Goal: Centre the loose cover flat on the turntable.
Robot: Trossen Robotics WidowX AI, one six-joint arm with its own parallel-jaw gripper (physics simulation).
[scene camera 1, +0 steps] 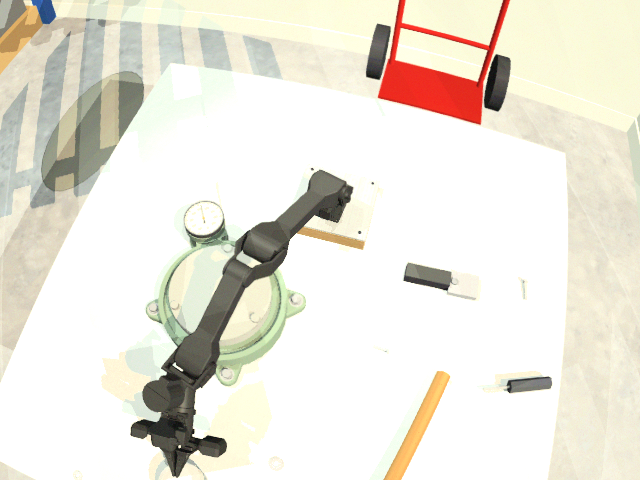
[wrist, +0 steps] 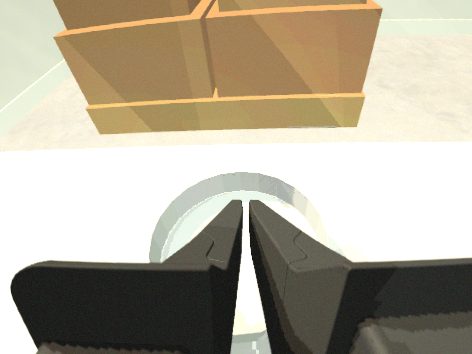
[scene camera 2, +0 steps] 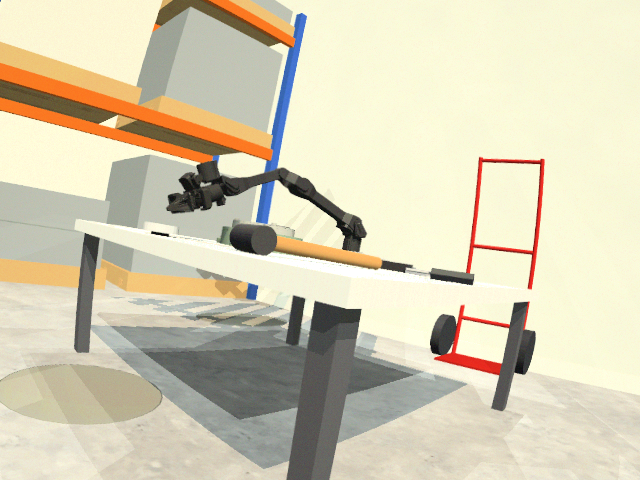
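Pixels of known places: gripper, fingertip midpoint: (scene camera 1: 175, 476) (wrist: 244, 209) (scene camera 2: 167, 208); arm's base, link origin: (scene camera 1: 329, 208).
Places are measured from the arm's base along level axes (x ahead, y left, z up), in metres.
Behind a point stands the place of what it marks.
Observation:
The loose cover, a pale round shallow thing with a raised rim (scene camera 1: 155, 467) (scene camera 2: 161, 227) @(x 0.754, y 0.009, z -0.018 m) (wrist: 245, 181) @(x 0.789, y -0.038, z -0.019 m), lies on the table near its edge. Scene camera 1 cuts off its lower part. My gripper (scene camera 1: 176, 473) @(x 0.723, y -0.052, z 0.038 m) (scene camera 2: 169, 209) @(x 0.723, y -0.052, z 0.038 m) (wrist: 244, 209) @(x 0.723, y -0.052, z 0.038 m) is shut with nothing between the fingertips. It is above the cover and apart from it in scene camera 2, and its fingers hide part of the cover in the wrist view. The turntable (scene camera 1: 191, 286) @(x 0.329, y -0.196, z 0.047 m), a pale disc in a green ring base with bolted lugs, stands under my arm, which hides part of it.
A dial gauge (scene camera 1: 204, 220) @(x 0.176, y -0.239, z 0.062 m) stands beside the turntable. A mallet (scene camera 1: 419, 426) @(x 0.430, y 0.362, z -0.001 m) (scene camera 2: 253, 239) @(x 0.695, y 0.388, z -0.011 m), a black-handled scraper (scene camera 1: 428, 275) @(x 0.076, y 0.273, z -0.011 m), a screwdriver (scene camera 1: 529, 384) @(x 0.258, y 0.586, z -0.012 m), a screw (scene camera 1: 524, 289) @(x 0.010, y 0.525, z -0.034 m) and a small ring (scene camera 1: 270, 462) @(x 0.607, y 0.100, z -0.039 m) lie on the table. Beyond it are a red hand truck (scene camera 1: 431, 91) and brown boxes (wrist: 290, 55).

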